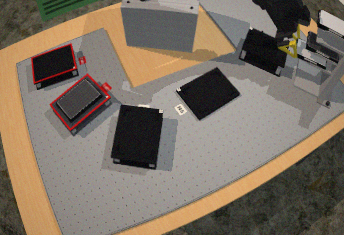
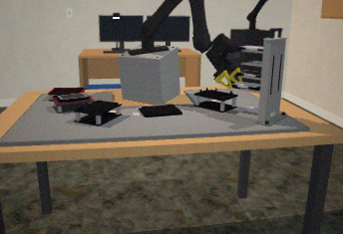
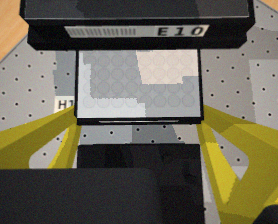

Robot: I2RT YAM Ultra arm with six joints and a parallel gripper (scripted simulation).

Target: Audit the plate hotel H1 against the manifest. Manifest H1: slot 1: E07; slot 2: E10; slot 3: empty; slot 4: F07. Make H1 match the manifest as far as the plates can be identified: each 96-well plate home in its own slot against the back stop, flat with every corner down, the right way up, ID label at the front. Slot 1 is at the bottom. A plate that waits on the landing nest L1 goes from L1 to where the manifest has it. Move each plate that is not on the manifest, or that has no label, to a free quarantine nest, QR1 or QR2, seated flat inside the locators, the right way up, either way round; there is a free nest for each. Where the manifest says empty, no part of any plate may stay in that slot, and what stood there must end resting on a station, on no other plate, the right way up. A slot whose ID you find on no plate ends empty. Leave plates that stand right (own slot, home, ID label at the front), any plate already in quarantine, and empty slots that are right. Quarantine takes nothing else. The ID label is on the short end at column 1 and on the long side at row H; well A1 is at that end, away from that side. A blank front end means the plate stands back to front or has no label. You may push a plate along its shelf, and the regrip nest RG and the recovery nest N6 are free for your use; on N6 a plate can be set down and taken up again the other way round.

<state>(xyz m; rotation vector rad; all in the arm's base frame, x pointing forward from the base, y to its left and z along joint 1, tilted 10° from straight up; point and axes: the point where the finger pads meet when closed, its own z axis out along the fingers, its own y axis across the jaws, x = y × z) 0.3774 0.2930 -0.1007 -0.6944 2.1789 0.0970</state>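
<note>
My gripper is now 50 mm short of the pale grey 96-well plate, 30 mm to the right of it and 10 mm below it. The rest, counted from my hand: H1 tag: 120 mm below, 100 mm to the left, 20 mm behind; black regrip nest RG: 90 mm behind, 60 mm below, 50 mm to the right; plate hotel H1: 140 mm ahead, 90 mm to the left, 50 mm above.
</note>
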